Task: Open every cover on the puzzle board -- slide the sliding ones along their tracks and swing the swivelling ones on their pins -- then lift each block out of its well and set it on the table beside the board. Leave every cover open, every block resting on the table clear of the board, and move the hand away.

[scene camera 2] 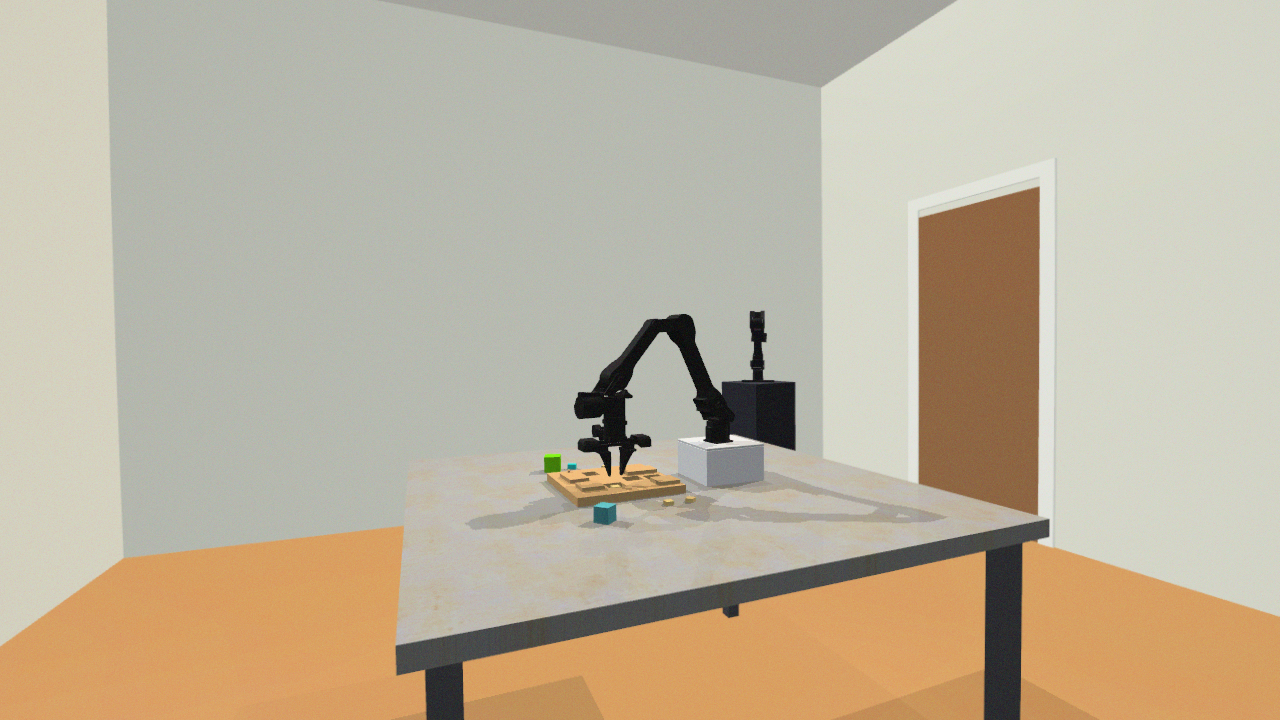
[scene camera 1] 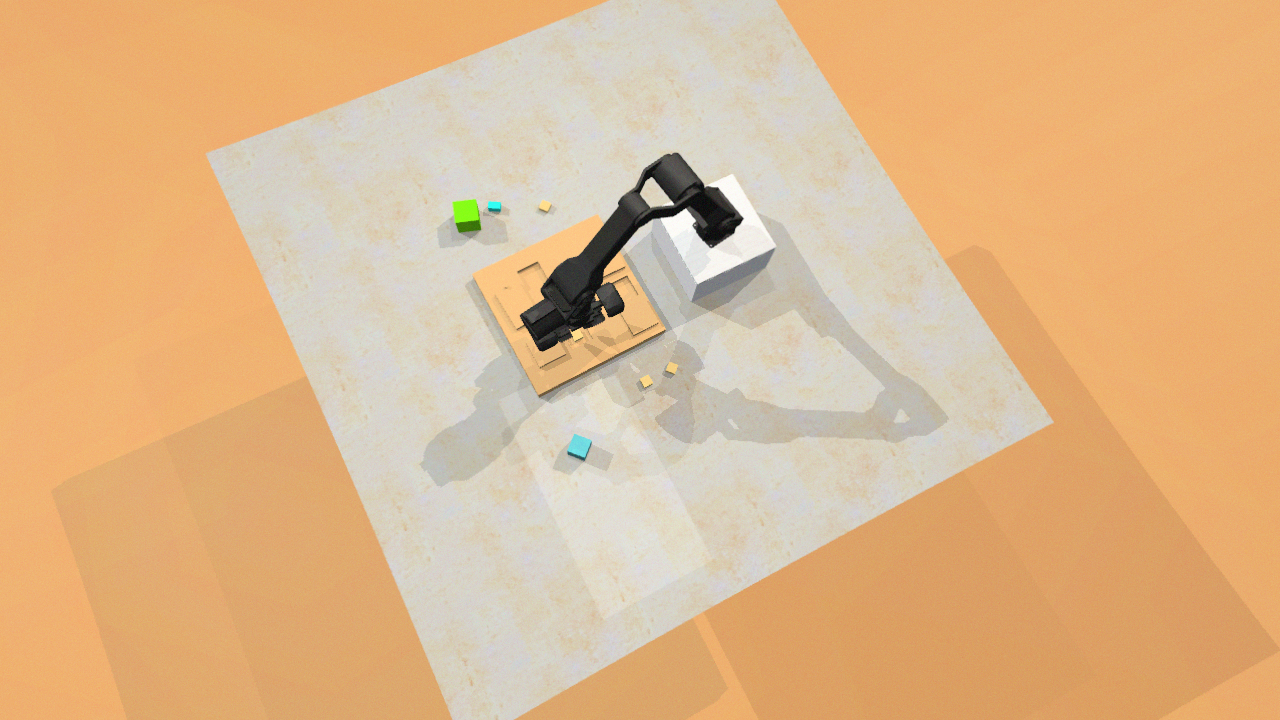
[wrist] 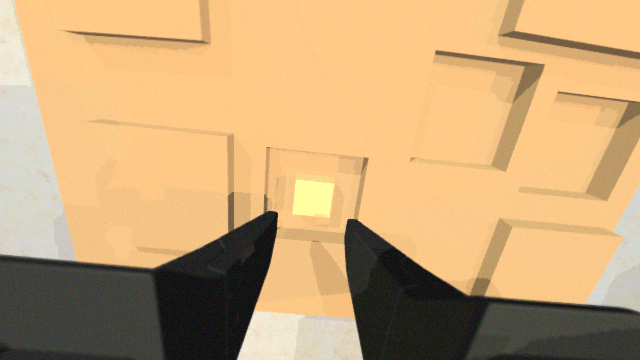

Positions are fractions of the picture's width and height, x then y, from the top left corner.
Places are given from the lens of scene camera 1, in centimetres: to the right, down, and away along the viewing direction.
green cube (scene camera 1: 0.37,0.30): -36, -29, 176
